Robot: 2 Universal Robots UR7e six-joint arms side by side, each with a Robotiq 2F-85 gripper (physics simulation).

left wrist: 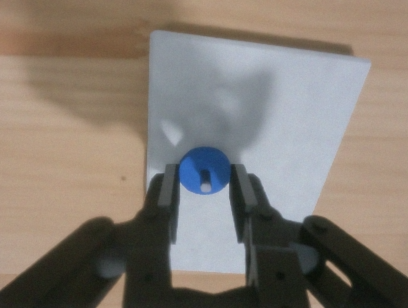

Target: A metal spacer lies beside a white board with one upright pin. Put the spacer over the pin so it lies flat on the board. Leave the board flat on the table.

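Frame: origin at the left arm's base, x ahead, y left, z up, level; centimetres.
Where they show: left gripper, fingertip midpoint: (204, 178).
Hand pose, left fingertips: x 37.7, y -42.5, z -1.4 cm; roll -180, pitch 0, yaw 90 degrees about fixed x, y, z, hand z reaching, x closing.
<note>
Each offset is from my left fingertips to the centre of the thing. Level surfaces: height alone.
The spacer @[dx -0.4, dy +0.0, dz +0.0 cm] (218, 167) is a round blue disc with a small centre hole, seen from above near the middle of the left wrist view. My left gripper (204, 178) is shut on it, with one fingertip at each side. The pin @[dx -0.4, dy +0.0, dz +1.5 cm] (205, 187) shows within the disc's outline, its pale tip standing up through the hole. The white board @[dx +1.2, dy +2.0, dz -0.4 cm] (300, 115) lies beneath the spacer and looks flat on the table. The gap between the spacer's underside and the board is hidden. My right gripper does not show.
The light wooden table @[dz -2.4 cm] (75, 175) shows around the board. The board's left edge runs close to the left finger, and its slanted right edge is farther off. A shadow falls across the board's upper left part and the table beside it.
</note>
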